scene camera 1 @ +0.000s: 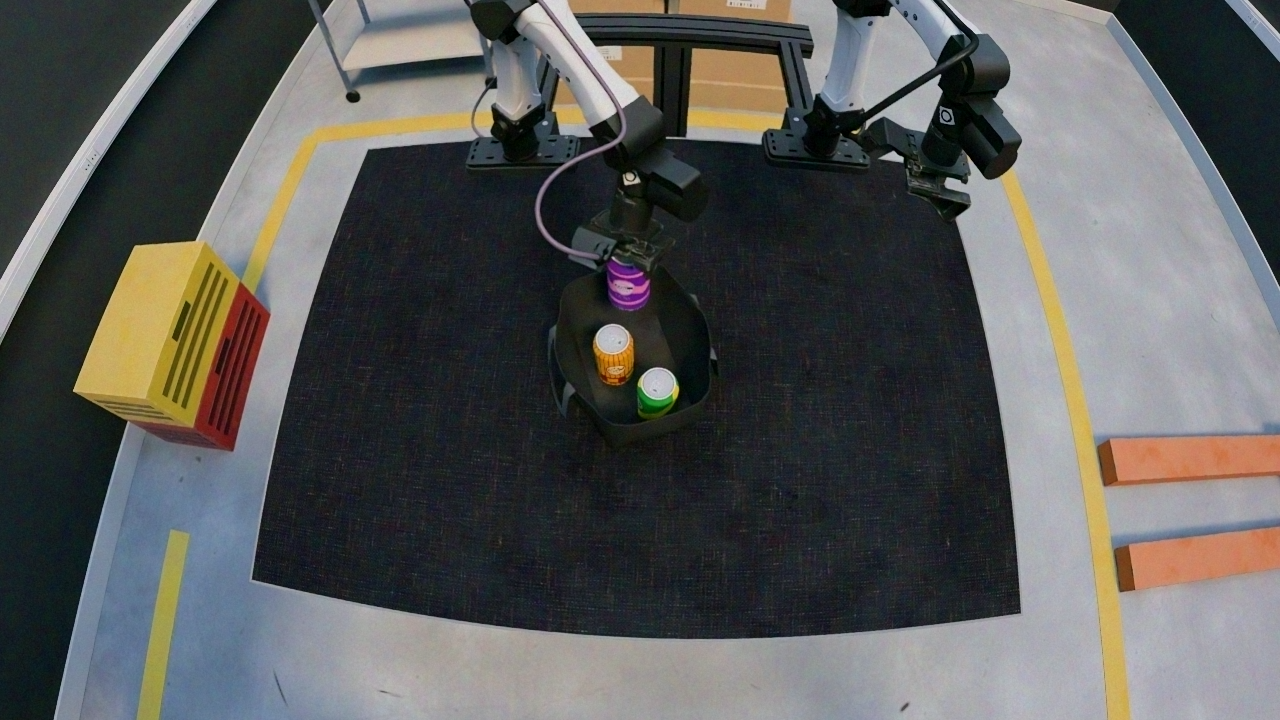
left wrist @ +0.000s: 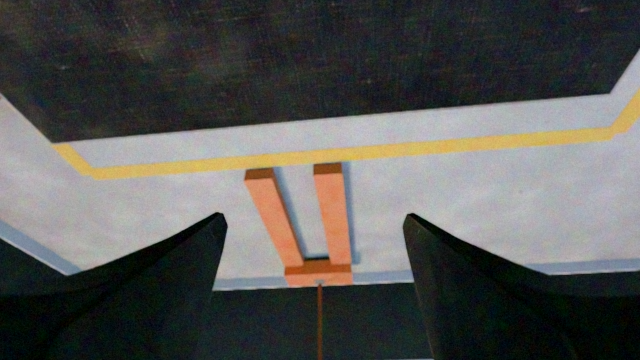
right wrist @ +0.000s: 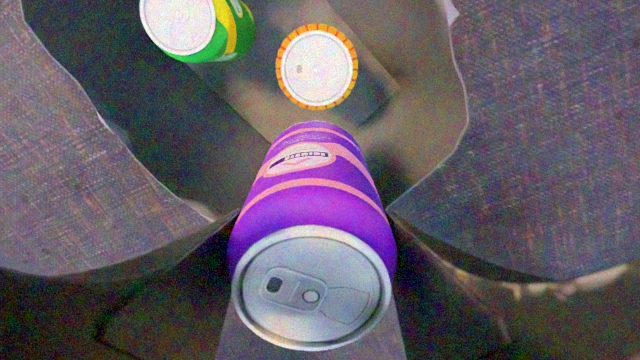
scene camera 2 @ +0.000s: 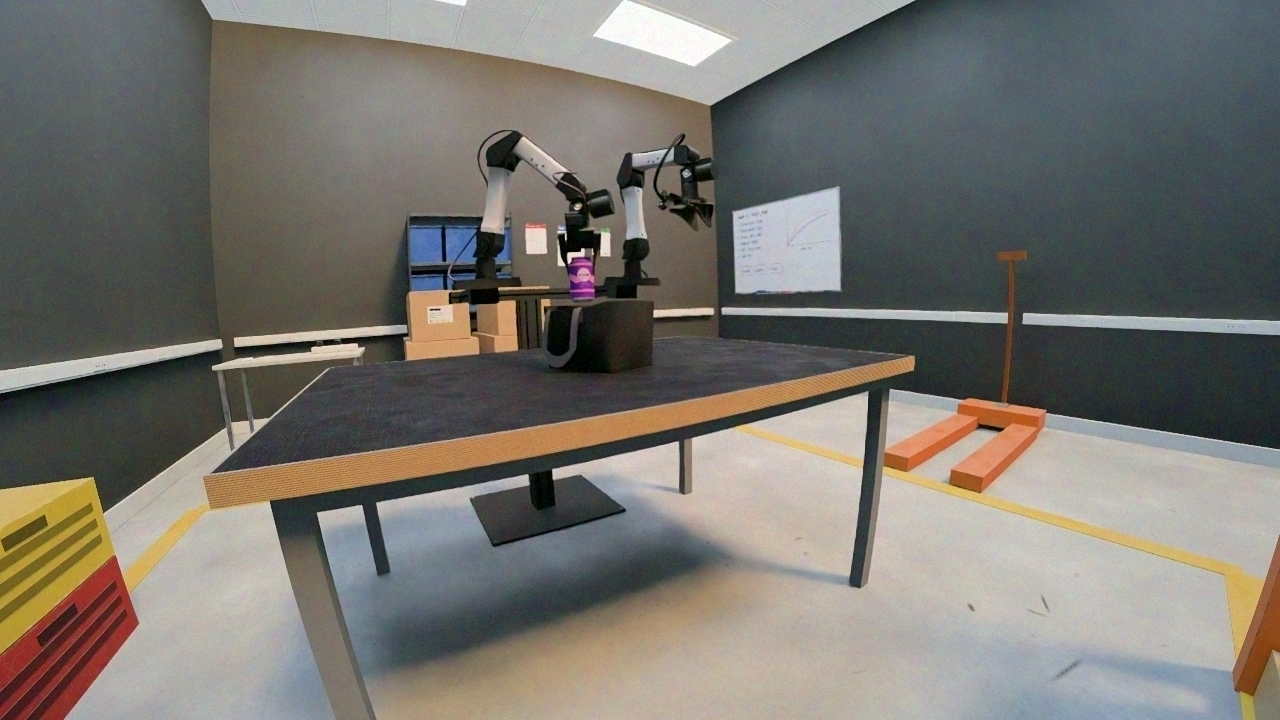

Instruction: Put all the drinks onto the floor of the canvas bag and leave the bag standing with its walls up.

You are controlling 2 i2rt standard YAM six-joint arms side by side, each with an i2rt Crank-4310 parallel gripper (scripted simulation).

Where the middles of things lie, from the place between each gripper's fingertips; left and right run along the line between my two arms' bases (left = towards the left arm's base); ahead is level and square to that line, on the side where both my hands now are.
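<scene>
Purple can [scene camera 2: 581, 276]: 2 cm below my right hand.
My left hand [scene camera 1: 943, 203]: 480 mm to the left of the purple can, 20 mm short of it, 180 mm above it.
</scene>
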